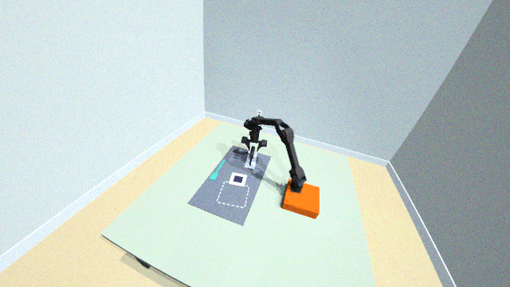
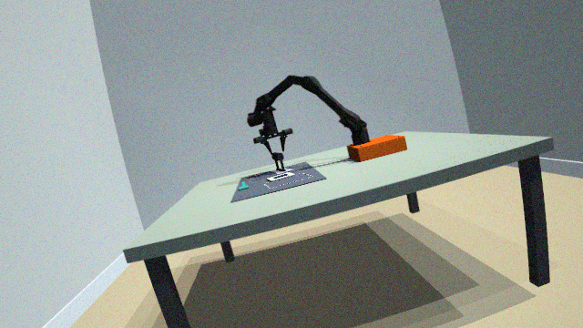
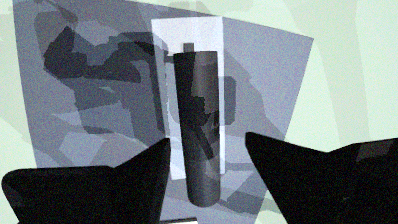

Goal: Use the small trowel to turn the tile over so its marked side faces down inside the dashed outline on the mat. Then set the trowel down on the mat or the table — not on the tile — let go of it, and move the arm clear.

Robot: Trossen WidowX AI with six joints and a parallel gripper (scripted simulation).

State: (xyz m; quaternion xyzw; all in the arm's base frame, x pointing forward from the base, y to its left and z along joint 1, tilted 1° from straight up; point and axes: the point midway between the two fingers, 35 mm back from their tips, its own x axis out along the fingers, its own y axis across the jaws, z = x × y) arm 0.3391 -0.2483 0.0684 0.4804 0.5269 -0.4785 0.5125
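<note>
The trowel is 50 mm below my gripper tip and 20 mm to the left of it. Also, from my gripper tip: grey mat: 210 mm to the left, 100 mm below, 60 mm ahead; white tile: 240 mm to the left, 80 mm below, 40 mm ahead; teal tool: 220 mm to the left, 200 mm ahead, 80 mm below.
</note>
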